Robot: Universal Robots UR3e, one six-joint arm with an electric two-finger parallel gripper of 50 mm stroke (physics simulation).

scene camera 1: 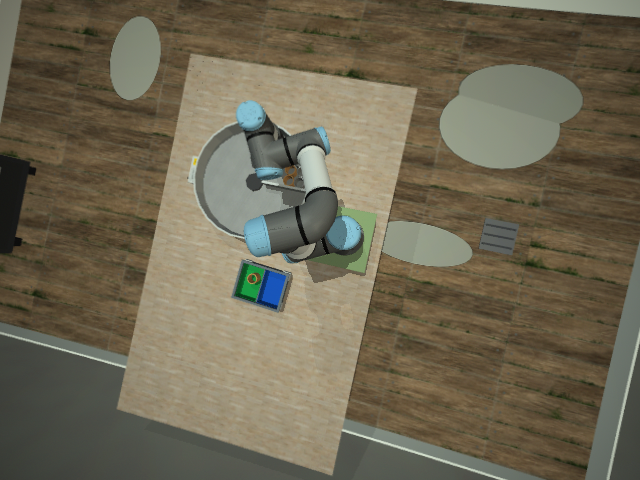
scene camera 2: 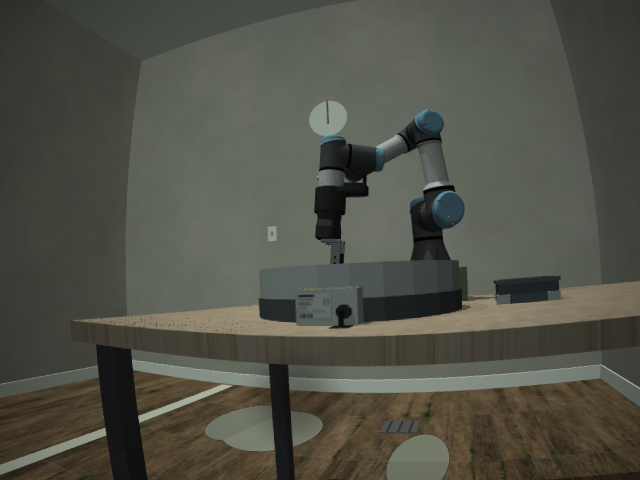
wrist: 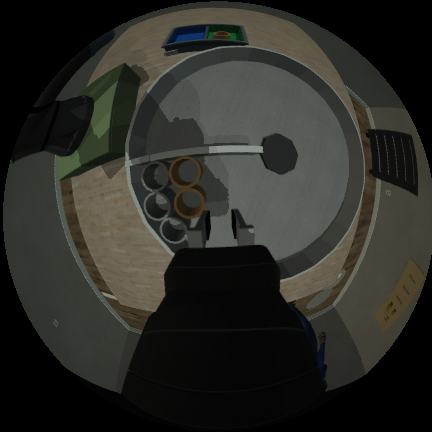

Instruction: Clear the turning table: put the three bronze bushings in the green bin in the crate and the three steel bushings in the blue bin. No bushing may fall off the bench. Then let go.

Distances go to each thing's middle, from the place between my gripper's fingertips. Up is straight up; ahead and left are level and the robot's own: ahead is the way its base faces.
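Labels:
There is the turning table [scene camera 2: 342,295], 10 cm ahead of my hand, 10 cm to the left of it and 5 cm below it. Going by their middles, the turning table is the nearest to my hand of the things named here. I see the crate [scene camera 1: 268,293] as well, and from my hand it is 44 cm to the left, 8 cm behind and 8 cm below.

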